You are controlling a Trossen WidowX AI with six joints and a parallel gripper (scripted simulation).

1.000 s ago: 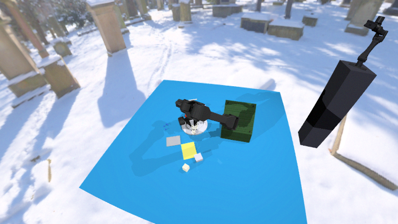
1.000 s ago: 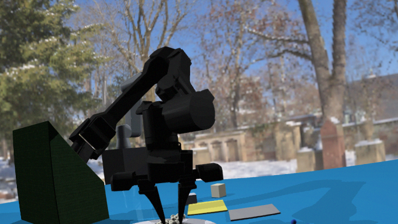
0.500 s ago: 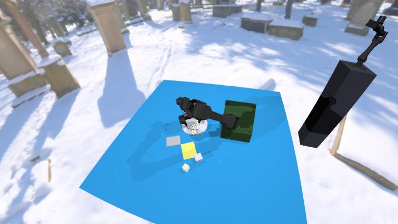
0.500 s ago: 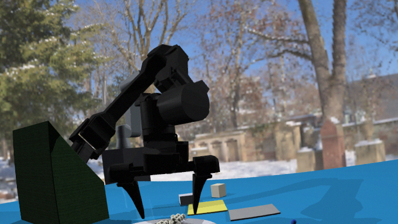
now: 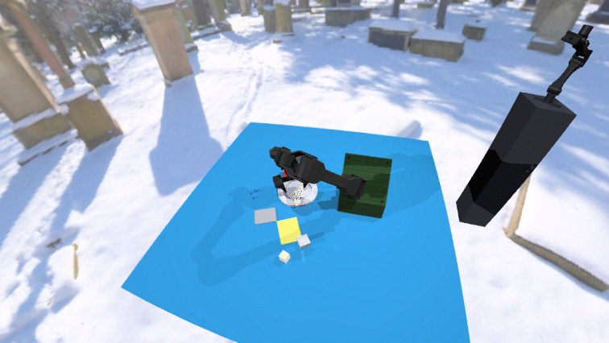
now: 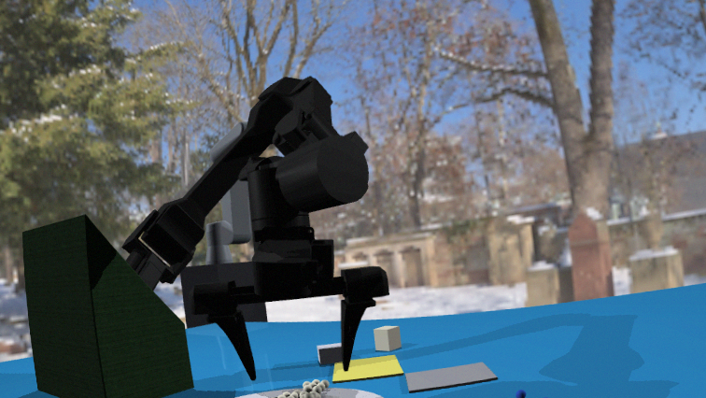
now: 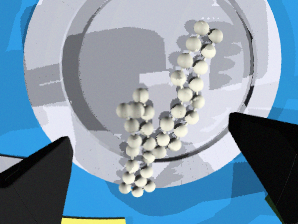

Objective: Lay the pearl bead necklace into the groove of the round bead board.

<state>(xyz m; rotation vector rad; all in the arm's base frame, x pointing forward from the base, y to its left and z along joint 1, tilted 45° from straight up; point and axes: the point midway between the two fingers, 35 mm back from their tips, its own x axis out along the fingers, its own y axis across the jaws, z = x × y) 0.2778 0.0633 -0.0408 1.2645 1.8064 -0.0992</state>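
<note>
Now: the round white bead board 40 mm below my gripper tip and 30 mm to the right of it. Also, from my gripper tip: yellow tile: 200 mm to the left, 40 mm below, 40 mm behind; red object: 140 mm to the right, 110 mm ahead, 40 mm below; grey tile: 160 mm to the left, 90 mm ahead, 40 mm below.
</note>
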